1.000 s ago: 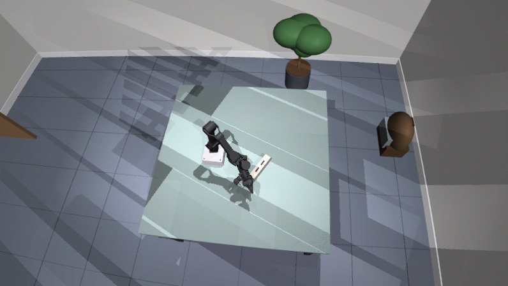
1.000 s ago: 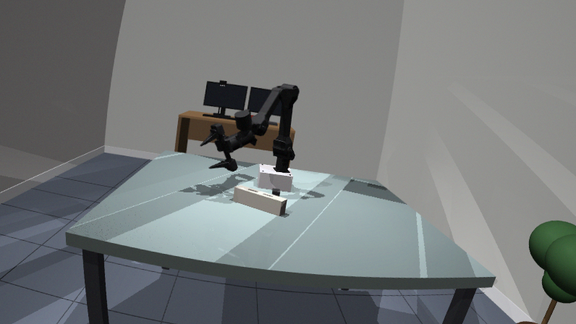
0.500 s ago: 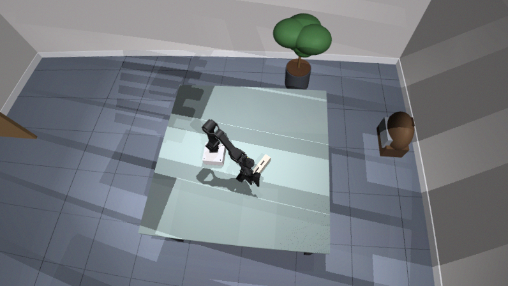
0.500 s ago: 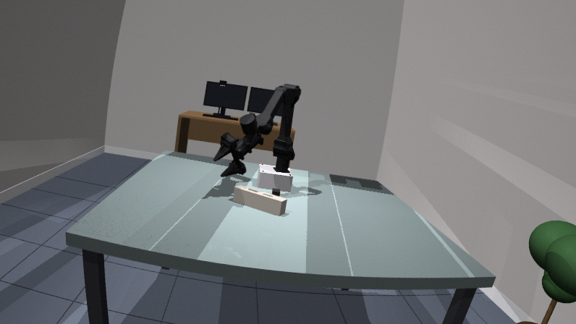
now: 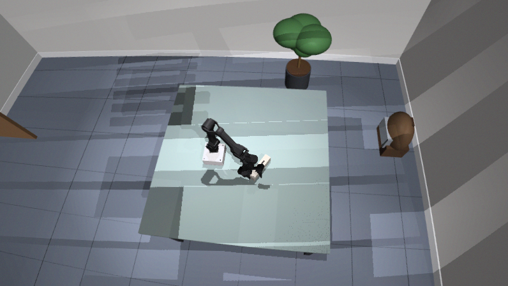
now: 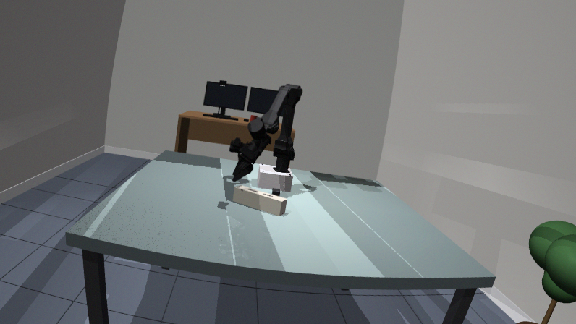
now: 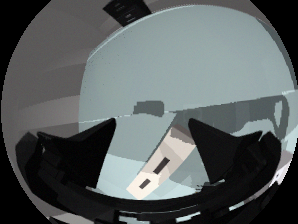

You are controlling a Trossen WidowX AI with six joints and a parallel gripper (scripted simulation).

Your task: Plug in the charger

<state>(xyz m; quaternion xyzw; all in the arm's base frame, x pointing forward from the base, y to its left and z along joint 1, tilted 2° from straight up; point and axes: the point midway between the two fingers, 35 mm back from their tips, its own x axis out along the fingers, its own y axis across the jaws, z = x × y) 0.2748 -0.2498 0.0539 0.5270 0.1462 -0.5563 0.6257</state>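
The two-prong charger is 19 cm to the left of my gripper tip, 7 cm below it and 6 cm behind it.
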